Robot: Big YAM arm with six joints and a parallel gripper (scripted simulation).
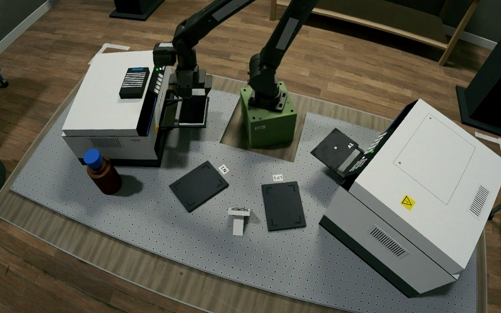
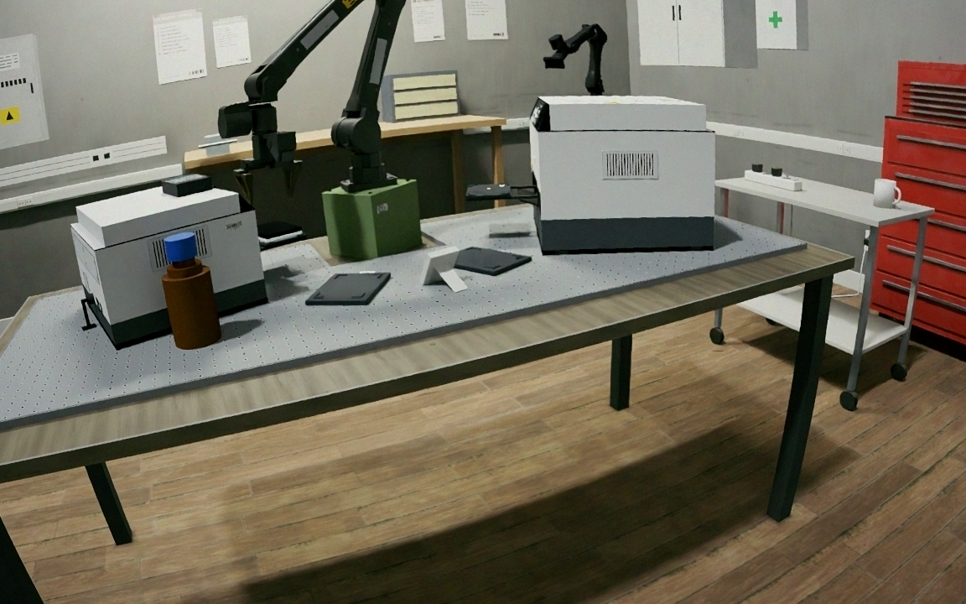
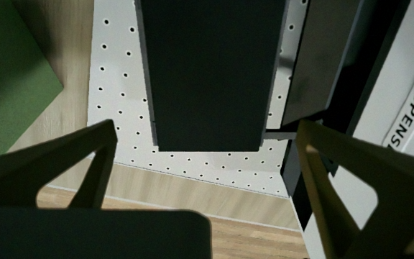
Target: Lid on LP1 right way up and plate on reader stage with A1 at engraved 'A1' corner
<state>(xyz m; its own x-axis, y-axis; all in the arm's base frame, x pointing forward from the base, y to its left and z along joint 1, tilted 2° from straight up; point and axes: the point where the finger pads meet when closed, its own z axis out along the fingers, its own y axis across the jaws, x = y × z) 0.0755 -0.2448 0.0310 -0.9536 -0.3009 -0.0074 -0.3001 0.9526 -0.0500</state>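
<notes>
My gripper is now 70 mm above the dark lid. From my hand the other things lie so: brown capped bottle 330 mm ahead, 200 mm to the right, 50 mm below; well plate 80 mm below; N1 nest 240 mm ahead, 160 mm below, 100 mm to the left.
</notes>
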